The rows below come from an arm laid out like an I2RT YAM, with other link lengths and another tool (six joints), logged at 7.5 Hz.
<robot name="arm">
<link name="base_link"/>
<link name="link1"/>
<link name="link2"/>
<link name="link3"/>
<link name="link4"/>
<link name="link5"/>
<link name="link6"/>
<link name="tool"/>
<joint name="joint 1" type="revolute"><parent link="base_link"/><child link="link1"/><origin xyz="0 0 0.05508"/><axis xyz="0 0 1"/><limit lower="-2.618" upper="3.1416"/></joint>
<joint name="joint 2" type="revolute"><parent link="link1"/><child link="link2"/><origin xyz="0.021 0.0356 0.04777"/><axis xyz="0 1 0"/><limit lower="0" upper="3.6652"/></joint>
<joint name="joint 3" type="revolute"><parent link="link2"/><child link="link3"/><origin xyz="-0.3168 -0.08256 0"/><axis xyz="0 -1 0"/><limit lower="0" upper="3.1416"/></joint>
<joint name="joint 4" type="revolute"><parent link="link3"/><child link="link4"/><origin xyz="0.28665 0.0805 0.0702"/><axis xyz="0 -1 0"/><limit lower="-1.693" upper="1.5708"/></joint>
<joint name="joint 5" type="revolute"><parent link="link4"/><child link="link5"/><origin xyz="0.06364 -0.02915 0.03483"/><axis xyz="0 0 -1"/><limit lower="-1.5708" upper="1.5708"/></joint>
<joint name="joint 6" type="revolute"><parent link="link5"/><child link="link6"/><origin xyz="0.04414 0 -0.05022"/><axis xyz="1 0 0"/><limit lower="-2.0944" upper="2.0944"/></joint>
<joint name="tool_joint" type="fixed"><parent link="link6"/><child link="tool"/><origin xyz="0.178 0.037 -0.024" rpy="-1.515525 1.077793 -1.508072"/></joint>
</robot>
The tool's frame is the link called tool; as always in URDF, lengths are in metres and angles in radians.
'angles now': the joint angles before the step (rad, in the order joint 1, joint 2, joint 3, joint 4, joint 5, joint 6). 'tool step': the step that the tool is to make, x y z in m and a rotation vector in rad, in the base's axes. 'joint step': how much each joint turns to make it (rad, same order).
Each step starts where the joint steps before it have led.
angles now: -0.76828, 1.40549, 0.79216, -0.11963, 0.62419, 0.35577
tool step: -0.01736, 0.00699, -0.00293, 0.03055, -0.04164, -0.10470
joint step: 0.00129, -0.01886, -0.00256, -0.09059, 0.04072, 0.13805
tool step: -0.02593, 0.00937, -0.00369, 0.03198, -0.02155, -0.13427
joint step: 0.00151, -0.01609, 0.00418, -0.13374, 0.05945, 0.16655
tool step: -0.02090, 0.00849, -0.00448, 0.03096, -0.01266, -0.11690
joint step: 0.00023, 0.00331, 0.01434, -0.12904, 0.03955, 0.15582
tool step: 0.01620, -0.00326, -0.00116, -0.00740, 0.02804, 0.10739
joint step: 0.00339, 0.00056, -0.01430, 0.09307, -0.03548, -0.13740
